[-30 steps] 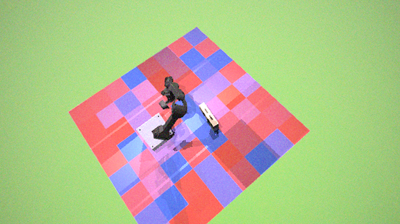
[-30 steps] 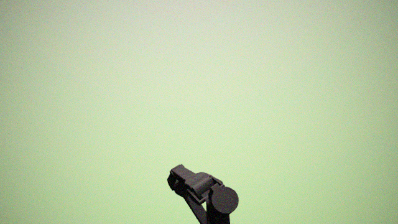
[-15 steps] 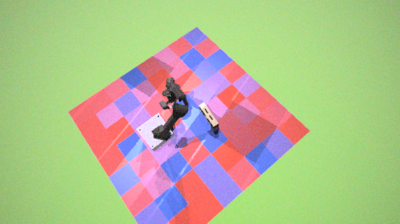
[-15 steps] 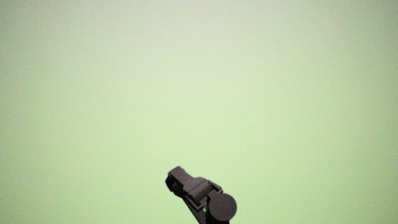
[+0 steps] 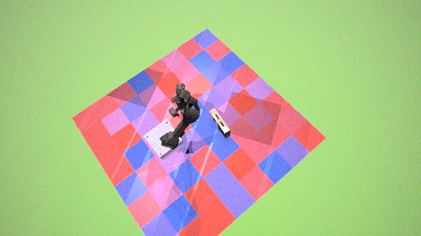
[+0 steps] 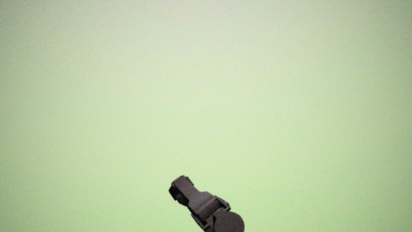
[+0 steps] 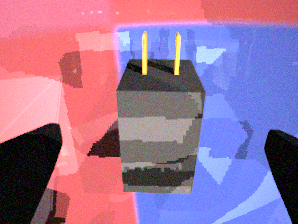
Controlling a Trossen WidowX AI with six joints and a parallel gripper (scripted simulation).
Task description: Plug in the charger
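Right now the grey charger is 2 cm to the left of my gripper tip and 1 cm below it.
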